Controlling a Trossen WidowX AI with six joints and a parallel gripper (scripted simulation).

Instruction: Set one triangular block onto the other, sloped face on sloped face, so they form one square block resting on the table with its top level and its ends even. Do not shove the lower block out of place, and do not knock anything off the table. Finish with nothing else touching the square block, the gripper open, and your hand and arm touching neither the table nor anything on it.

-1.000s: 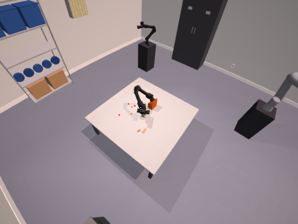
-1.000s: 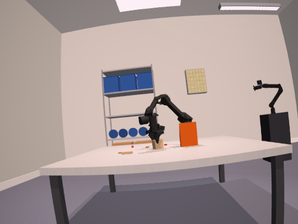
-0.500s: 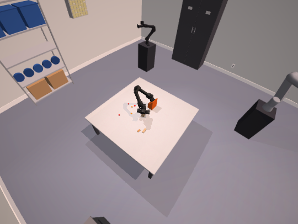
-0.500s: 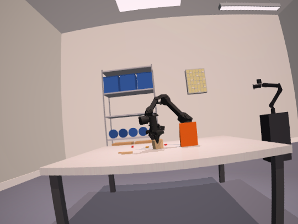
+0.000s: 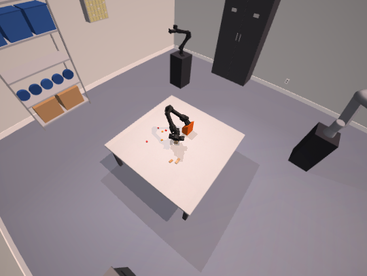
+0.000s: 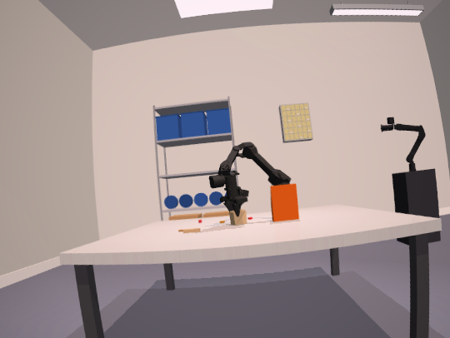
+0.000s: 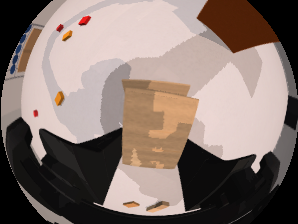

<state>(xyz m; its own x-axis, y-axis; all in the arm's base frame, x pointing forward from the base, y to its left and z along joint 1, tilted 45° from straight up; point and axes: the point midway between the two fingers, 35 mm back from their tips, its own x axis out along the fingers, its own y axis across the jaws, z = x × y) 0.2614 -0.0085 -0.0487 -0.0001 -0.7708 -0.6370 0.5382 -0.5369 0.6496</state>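
My gripper tip is 1 cm below the wedge block.
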